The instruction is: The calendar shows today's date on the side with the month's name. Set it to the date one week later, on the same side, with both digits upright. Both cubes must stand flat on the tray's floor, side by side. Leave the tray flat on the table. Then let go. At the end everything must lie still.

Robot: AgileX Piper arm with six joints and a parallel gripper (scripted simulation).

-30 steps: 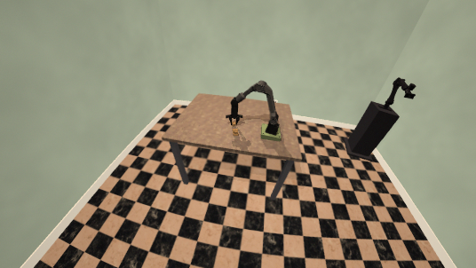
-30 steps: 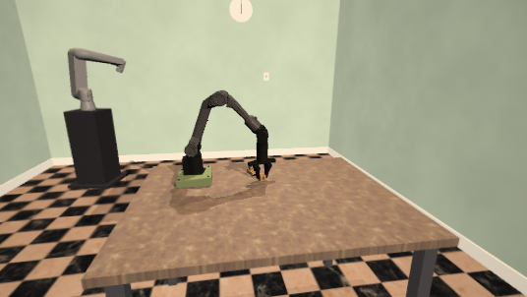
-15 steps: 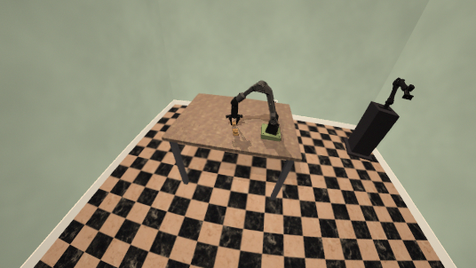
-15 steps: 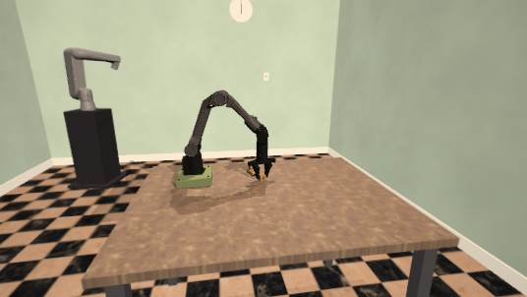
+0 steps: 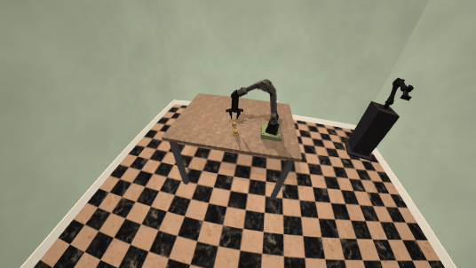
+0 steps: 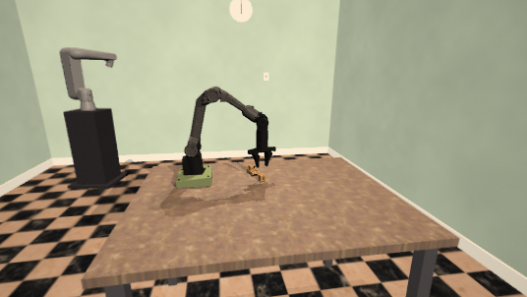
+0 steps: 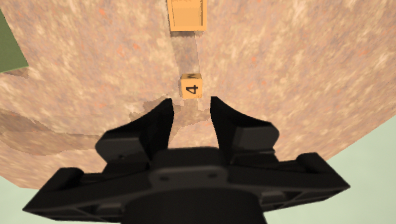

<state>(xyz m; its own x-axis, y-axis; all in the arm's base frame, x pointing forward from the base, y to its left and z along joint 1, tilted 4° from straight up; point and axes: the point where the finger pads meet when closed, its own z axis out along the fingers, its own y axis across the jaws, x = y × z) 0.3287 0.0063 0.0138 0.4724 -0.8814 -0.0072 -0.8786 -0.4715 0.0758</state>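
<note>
Right now my hand is 90 mm to the right of the orange tray, 70 mm above it and 50 mm past it.
</note>
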